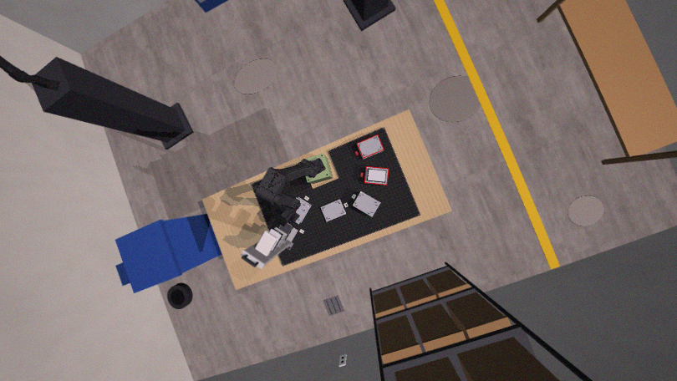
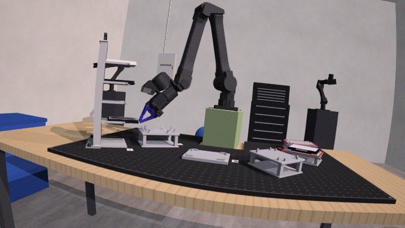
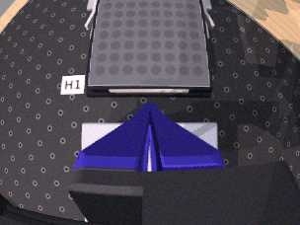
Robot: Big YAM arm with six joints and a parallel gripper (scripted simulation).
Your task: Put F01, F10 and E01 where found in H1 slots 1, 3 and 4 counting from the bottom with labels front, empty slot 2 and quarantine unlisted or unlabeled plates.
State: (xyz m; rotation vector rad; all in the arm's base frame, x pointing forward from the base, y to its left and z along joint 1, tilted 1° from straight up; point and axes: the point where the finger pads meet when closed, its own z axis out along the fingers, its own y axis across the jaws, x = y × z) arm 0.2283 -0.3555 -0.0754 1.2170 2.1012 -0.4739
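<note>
My gripper is now 40 mm past the regrip nest RG, 70 mm to the right of it and 50 mm above it. Also, from my hand: hotel base: 70 mm ahead, 120 mm to the right, 100 mm below; RG label: 90 mm behind, 160 mm to the left, 100 mm below; H1 tag: 110 mm ahead, 100 mm below.
</note>
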